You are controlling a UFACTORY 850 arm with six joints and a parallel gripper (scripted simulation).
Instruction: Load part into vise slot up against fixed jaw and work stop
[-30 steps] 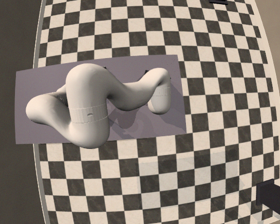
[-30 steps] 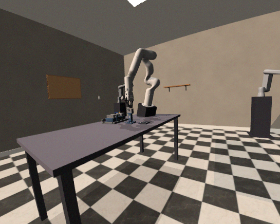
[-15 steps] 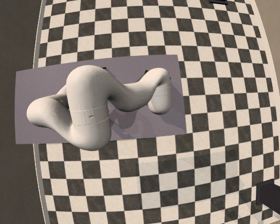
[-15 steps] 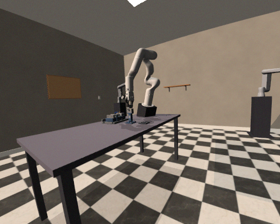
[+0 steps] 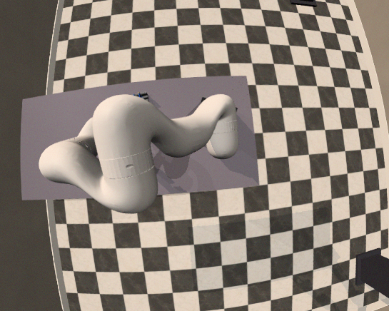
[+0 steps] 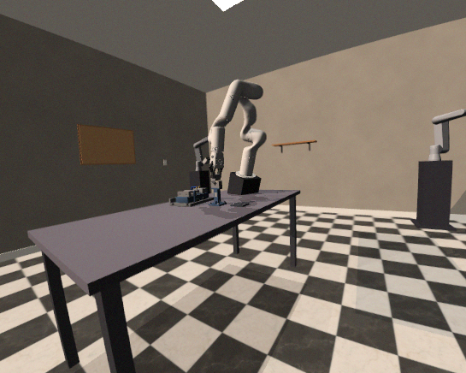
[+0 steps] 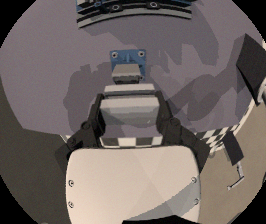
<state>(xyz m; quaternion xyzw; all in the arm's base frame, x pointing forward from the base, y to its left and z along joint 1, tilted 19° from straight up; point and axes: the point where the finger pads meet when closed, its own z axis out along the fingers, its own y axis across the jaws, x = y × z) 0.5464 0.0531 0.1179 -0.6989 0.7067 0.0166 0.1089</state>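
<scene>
Right now the part is 10 mm to the right of my hand and 10 mm below it. Also, from my hand: vise: 10 mm behind, 240 mm to the right, 160 mm below; air cylinder rod: 30 mm behind, 240 mm to the right, 120 mm below.
</scene>
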